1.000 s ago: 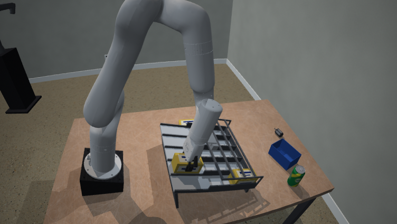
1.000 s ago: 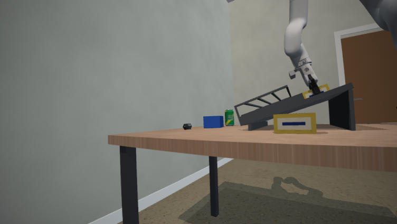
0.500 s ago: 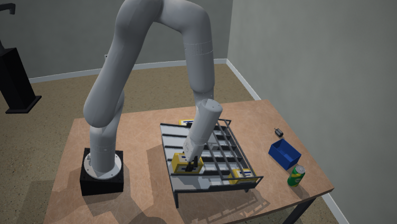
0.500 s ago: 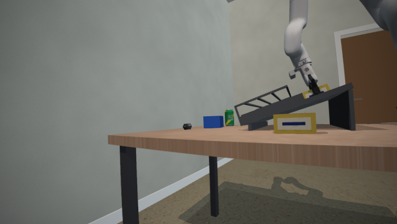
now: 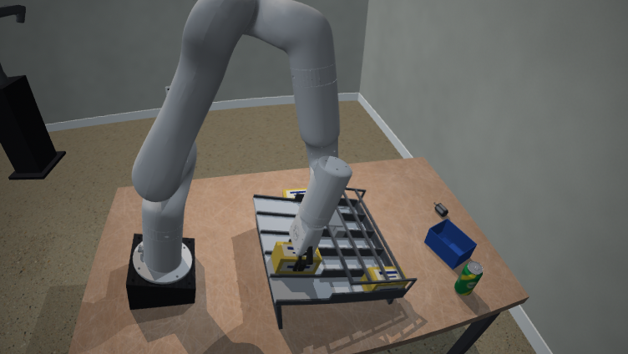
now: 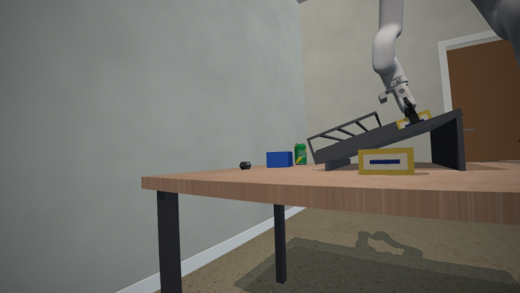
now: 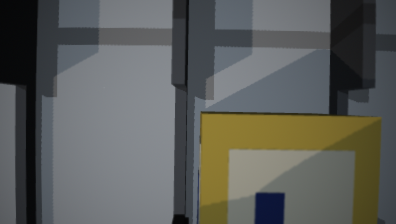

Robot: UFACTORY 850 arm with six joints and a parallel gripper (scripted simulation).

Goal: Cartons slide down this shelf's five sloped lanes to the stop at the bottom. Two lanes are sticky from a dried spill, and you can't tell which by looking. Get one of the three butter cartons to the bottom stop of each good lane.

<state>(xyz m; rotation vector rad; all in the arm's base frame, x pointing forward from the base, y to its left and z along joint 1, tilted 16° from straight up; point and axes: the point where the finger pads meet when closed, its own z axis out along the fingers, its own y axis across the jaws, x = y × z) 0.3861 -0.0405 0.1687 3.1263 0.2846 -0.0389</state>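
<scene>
Now: hand 40 mm to the left of the dark divider and 40 mm above it. Round my hand: small black object (620 mm ahead, 340 mm to the left, 150 mm below).
</scene>
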